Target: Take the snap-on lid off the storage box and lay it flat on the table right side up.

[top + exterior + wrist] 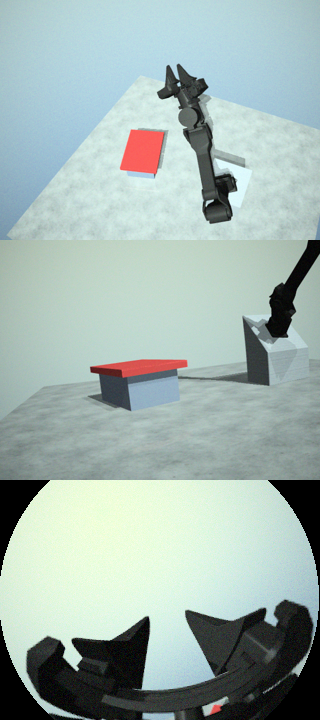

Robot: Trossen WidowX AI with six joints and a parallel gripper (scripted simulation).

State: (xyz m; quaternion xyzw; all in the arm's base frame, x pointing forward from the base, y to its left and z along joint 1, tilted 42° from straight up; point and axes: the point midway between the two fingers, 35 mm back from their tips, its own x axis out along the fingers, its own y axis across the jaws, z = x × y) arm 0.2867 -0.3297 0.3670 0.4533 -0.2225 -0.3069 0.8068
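My gripper tip is 190 mm short of the red lid, 10 mm to the right of it and 590 mm above it. Round my gripper tip: blue-grey storage box (190 mm ahead, 10 mm to the left, 640 mm below).
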